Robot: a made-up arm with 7 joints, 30 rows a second.
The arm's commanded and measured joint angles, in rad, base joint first. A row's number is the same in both.
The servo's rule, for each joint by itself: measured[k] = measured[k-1] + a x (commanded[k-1-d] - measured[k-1]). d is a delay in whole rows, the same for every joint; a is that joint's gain. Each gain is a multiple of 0.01, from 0.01 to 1. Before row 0 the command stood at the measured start. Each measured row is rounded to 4 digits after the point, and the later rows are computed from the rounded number. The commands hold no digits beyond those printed.
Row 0, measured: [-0.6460, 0.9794, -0.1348, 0.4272, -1.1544, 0.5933, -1.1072]
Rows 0 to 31, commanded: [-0.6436, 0.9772, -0.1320, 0.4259, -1.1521, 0.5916, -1.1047]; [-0.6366, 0.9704, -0.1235, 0.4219, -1.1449, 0.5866, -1.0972]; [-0.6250, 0.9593, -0.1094, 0.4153, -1.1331, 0.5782, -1.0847]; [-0.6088, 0.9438, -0.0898, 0.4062, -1.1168, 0.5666, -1.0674]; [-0.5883, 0.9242, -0.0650, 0.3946, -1.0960, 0.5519, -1.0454]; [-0.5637, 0.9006, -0.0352, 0.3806, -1.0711, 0.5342, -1.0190]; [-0.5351, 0.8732, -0.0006, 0.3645, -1.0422, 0.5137, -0.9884]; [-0.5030, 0.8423, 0.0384, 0.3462, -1.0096, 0.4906, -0.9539]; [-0.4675, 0.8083, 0.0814, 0.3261, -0.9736, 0.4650, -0.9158]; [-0.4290, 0.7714, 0.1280, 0.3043, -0.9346, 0.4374, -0.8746]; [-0.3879, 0.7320, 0.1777, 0.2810, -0.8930, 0.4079, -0.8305]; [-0.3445, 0.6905, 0.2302, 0.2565, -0.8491, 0.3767, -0.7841]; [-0.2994, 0.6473, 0.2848, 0.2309, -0.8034, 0.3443, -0.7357]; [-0.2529, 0.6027, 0.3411, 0.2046, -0.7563, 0.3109, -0.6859]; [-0.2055, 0.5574, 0.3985, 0.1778, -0.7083, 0.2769, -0.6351]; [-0.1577, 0.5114, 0.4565, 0.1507, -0.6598, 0.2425, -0.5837]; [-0.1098, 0.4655, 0.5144, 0.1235, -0.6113, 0.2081, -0.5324]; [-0.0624, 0.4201, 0.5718, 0.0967, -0.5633, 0.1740, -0.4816]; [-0.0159, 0.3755, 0.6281, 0.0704, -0.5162, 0.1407, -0.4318]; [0.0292, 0.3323, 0.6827, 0.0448, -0.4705, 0.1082, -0.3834]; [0.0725, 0.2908, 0.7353, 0.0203, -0.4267, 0.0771, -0.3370]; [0.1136, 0.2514, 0.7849, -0.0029, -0.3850, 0.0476, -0.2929]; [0.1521, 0.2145, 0.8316, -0.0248, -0.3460, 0.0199, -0.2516]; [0.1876, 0.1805, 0.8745, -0.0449, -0.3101, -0.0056, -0.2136]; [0.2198, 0.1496, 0.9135, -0.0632, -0.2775, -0.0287, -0.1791]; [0.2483, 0.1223, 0.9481, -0.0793, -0.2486, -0.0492, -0.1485]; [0.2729, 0.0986, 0.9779, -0.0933, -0.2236, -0.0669, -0.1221]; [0.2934, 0.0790, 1.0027, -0.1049, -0.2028, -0.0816, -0.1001]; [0.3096, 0.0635, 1.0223, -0.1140, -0.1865, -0.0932, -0.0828]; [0.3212, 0.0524, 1.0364, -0.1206, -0.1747, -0.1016, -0.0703]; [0.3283, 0.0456, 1.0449, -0.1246, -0.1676, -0.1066, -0.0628]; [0.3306, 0.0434, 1.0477, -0.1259, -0.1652, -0.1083, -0.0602]
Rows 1 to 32, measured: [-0.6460, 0.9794, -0.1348, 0.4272, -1.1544, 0.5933, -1.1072]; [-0.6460, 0.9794, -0.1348, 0.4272, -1.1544, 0.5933, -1.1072]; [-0.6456, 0.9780, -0.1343, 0.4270, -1.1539, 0.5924, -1.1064]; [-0.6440, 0.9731, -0.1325, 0.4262, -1.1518, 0.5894, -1.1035]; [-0.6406, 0.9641, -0.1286, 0.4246, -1.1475, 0.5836, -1.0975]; [-0.6349, 0.9509, -0.1220, 0.4218, -1.1404, 0.5748, -1.0879]; [-0.6265, 0.9335, -0.1123, 0.4177, -1.1302, 0.5629, -1.0743]; [-0.6152, 0.9121, -0.0992, 0.4121, -1.1166, 0.5480, -1.0566]; [-0.6008, 0.8868, -0.0824, 0.4050, -1.0995, 0.5302, -1.0348]; [-0.5832, 0.8579, -0.0619, 0.3962, -1.0788, 0.5096, -1.0089]; [-0.5624, 0.8257, -0.0375, 0.3857, -1.0546, 0.4864, -0.9791]; [-0.5384, 0.7904, -0.0094, 0.3735, -1.0270, 0.4609, -0.9457]; [-0.5113, 0.7524, 0.0224, 0.3596, -0.9962, 0.4333, -0.9088]; [-0.4813, 0.7122, 0.0577, 0.3441, -0.9624, 0.4039, -0.8689]; [-0.4486, 0.6700, 0.0963, 0.3271, -0.9258, 0.3729, -0.8263]; [-0.4134, 0.6263, 0.1379, 0.3087, -0.8868, 0.3407, -0.7814]; [-0.3760, 0.5815, 0.1822, 0.2891, -0.8457, 0.3075, -0.7346]; [-0.3367, 0.5359, 0.2288, 0.2683, -0.8029, 0.2737, -0.6863]; [-0.2959, 0.4901, 0.2774, 0.2466, -0.7588, 0.2396, -0.6371]; [-0.2539, 0.4446, 0.3274, 0.2241, -0.7138, 0.2055, -0.5873]; [-0.2111, 0.3997, 0.3785, 0.2010, -0.6684, 0.1718, -0.5375]; [-0.1678, 0.3559, 0.4302, 0.1776, -0.6229, 0.1387, -0.4882]; [-0.1245, 0.3136, 0.4821, 0.1540, -0.5778, 0.1067, -0.4398]; [-0.0816, 0.2732, 0.5336, 0.1305, -0.5335, 0.0760, -0.3928]; [-0.0395, 0.2350, 0.5843, 0.1072, -0.4904, 0.0468, -0.3476]; [0.0014, 0.1996, 0.6336, 0.0844, -0.4489, 0.0196, -0.3047]; [0.0407, 0.1671, 0.6812, 0.0623, -0.4095, -0.0055, -0.2645]; [0.0781, 0.1380, 0.7266, 0.0411, -0.3725, -0.0282, -0.2274]; [0.1132, 0.1124, 0.7693, 0.0209, -0.3383, -0.0483, -0.1937]; [0.1456, 0.0907, 0.8090, 0.0020, -0.3071, -0.0656, -0.1637]; [0.1751, 0.0730, 0.8453, -0.0154, -0.2794, -0.0800, -0.1378]; [0.2014, 0.0596, 0.8778, -0.0312, -0.2553, -0.0912, -0.1162]
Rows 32 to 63, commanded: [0.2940, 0.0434, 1.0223, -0.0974, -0.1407, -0.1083, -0.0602]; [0.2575, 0.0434, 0.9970, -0.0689, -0.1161, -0.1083, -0.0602]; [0.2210, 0.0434, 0.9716, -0.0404, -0.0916, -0.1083, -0.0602]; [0.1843, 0.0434, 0.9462, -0.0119, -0.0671, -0.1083, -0.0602]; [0.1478, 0.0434, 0.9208, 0.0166, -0.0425, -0.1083, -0.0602]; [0.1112, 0.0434, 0.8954, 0.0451, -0.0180, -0.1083, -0.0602]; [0.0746, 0.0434, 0.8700, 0.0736, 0.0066, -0.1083, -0.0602]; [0.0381, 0.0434, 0.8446, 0.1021, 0.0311, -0.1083, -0.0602]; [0.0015, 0.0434, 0.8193, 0.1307, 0.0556, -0.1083, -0.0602]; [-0.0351, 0.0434, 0.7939, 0.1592, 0.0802, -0.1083, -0.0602]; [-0.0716, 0.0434, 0.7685, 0.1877, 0.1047, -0.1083, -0.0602]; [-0.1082, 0.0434, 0.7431, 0.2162, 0.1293, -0.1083, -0.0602]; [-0.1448, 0.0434, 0.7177, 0.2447, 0.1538, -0.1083, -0.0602]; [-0.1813, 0.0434, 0.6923, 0.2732, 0.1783, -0.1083, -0.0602]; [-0.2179, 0.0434, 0.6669, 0.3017, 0.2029, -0.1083, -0.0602]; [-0.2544, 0.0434, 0.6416, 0.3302, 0.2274, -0.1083, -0.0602]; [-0.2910, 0.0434, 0.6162, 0.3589, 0.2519, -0.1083, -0.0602]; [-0.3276, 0.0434, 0.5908, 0.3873, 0.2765, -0.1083, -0.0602]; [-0.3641, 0.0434, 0.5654, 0.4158, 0.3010, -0.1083, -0.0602]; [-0.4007, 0.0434, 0.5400, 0.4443, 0.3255, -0.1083, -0.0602]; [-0.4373, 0.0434, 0.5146, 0.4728, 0.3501, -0.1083, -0.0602]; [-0.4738, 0.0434, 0.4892, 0.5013, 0.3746, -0.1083, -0.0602]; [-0.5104, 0.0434, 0.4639, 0.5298, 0.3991, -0.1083, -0.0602]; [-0.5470, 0.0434, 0.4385, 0.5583, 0.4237, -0.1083, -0.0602]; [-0.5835, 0.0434, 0.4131, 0.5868, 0.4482, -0.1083, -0.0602]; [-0.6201, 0.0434, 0.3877, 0.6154, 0.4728, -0.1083, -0.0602]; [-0.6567, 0.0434, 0.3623, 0.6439, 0.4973, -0.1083, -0.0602]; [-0.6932, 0.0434, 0.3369, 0.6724, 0.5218, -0.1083, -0.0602]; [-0.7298, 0.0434, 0.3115, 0.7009, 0.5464, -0.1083, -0.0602]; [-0.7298, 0.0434, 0.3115, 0.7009, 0.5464, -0.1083, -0.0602]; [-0.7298, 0.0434, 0.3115, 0.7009, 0.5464, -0.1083, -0.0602]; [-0.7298, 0.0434, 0.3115, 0.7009, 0.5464, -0.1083, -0.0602]
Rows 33 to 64, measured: [0.2242, 0.0505, 0.9062, -0.0452, -0.2351, -0.0992, -0.0991]; [0.2434, 0.0459, 0.9303, -0.0573, -0.2190, -0.1039, -0.0867]; [0.2525, 0.0443, 0.9459, -0.0633, -0.2010, -0.1062, -0.0782]; [0.2534, 0.0437, 0.9546, -0.0641, -0.1815, -0.1073, -0.0724]; [0.2476, 0.0435, 0.9575, -0.0605, -0.1608, -0.1078, -0.0685]; [0.2362, 0.0434, 0.9556, -0.0532, -0.1392, -0.1081, -0.0658]; [0.2203, 0.0434, 0.9497, -0.0427, -0.1170, -0.1082, -0.0640]; [0.2007, 0.0434, 0.9405, -0.0295, -0.0942, -0.1083, -0.0628]; [0.1780, 0.0434, 0.9285, -0.0140, -0.0710, -0.1083, -0.0620]; [0.1528, 0.0434, 0.9142, 0.0034, -0.0475, -0.1083, -0.0614]; [0.1256, 0.0434, 0.8981, 0.0225, -0.0238, -0.1083, -0.0610]; [0.0967, 0.0434, 0.8804, 0.0430, 0.0001, -0.1083, -0.0607]; [0.0664, 0.0434, 0.8614, 0.0647, 0.0242, -0.1083, -0.0605]; [0.0350, 0.0434, 0.8413, 0.0874, 0.0484, -0.1083, -0.0604]; [0.0026, 0.0434, 0.8203, 0.1110, 0.0726, -0.1083, -0.0603]; [-0.0305, 0.0434, 0.7985, 0.1353, 0.0969, -0.1083, -0.0603]; [-0.0642, 0.0434, 0.7761, 0.1603, 0.1213, -0.1083, -0.0603]; [-0.0984, 0.0434, 0.7532, 0.1858, 0.1457, -0.1083, -0.0603]; [-0.1331, 0.0434, 0.7299, 0.2118, 0.1701, -0.1083, -0.0603]; [-0.1681, 0.0434, 0.7063, 0.2381, 0.1946, -0.1083, -0.0603]; [-0.2034, 0.0434, 0.6823, 0.2648, 0.2191, -0.1083, -0.0603]; [-0.2389, 0.0434, 0.6581, 0.2917, 0.2436, -0.1083, -0.0603]; [-0.2746, 0.0434, 0.6337, 0.3189, 0.2681, -0.1083, -0.0603]; [-0.3105, 0.0434, 0.6091, 0.3463, 0.2926, -0.1083, -0.0603]; [-0.3465, 0.0434, 0.5844, 0.3738, 0.3171, -0.1083, -0.0603]; [-0.3826, 0.0434, 0.5596, 0.4015, 0.3416, -0.1083, -0.0603]; [-0.4188, 0.0434, 0.5347, 0.4293, 0.3661, -0.1083, -0.0603]; [-0.4550, 0.0434, 0.5097, 0.4572, 0.3906, -0.1083, -0.0603]; [-0.4913, 0.0434, 0.4846, 0.4852, 0.4151, -0.1083, -0.0603]; [-0.5276, 0.0434, 0.4595, 0.5133, 0.4396, -0.1083, -0.0603]; [-0.5640, 0.0434, 0.4343, 0.5414, 0.4642, -0.1083, -0.0603]; [-0.5938, 0.0434, 0.4134, 0.5653, 0.4831, -0.1083, -0.0603]
